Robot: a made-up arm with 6 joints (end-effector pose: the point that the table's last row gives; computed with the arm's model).
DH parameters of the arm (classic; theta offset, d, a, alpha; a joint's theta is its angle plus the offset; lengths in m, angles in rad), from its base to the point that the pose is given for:
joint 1: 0 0.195 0 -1.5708
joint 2: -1.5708 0 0.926 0
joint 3: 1.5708 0.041 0 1.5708
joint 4: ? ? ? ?
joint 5: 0 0 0 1.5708
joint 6: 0 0.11 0 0
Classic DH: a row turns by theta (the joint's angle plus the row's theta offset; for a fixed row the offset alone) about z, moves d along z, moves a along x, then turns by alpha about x.
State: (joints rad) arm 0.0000 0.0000 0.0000 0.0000 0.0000 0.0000
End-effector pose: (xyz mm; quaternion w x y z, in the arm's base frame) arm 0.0 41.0 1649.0 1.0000 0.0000 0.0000 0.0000
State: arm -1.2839 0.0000 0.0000 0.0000 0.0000 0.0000
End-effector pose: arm 39.3 11.6 1649.0 0.8009 0.0000 0.0000 -0.5988
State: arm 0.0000 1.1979 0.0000 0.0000 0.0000 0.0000
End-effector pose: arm 1354.1 41.0 724.7 0.8259 0.0000 0.5638 0.0000
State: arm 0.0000 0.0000 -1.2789 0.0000 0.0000 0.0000
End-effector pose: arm -505.7 41.0 1272.9 0.8024 0.0000 -0.5968 0.0000
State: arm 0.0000 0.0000 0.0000 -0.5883 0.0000 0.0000
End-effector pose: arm 0.0 41.0 1649.0 0.9570 0.0000 0.0000 -0.2899
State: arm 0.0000 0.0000 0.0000 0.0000 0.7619 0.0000
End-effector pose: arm 75.9 41.0 1618.6 0.9283 0.0000 0.3718 0.0000
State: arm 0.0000 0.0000 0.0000 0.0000 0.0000 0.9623
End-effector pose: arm 0.0 41.0 1649.0 0.8865 0.0000 0.0000 0.4628
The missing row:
joint 4: 0 0.418 0 -1.5708
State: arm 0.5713 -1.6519 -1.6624 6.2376 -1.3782 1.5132
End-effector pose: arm -648.4 -362.2 -294.0 0.3418 0.3072 0.6447 0.6109
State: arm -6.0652 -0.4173 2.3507 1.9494 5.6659 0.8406
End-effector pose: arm 92.8 2.0 839.4 0.2617 0.8588 0.0844 0.4323
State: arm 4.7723 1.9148 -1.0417 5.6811 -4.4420 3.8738
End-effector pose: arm 54.4 -1224.6 65.4 0.3197 0.2810 -0.9006 0.0877
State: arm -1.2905 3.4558 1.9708 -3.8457 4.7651 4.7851
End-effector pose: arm -181.5 521.7 -344.8 0.8967 0.3363 -0.2865 0.0289
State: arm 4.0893 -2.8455 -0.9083 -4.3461 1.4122 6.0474
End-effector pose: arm 108.7 -92.7 -1024.7 0.5781 0.6767 -0.0714 0.4503
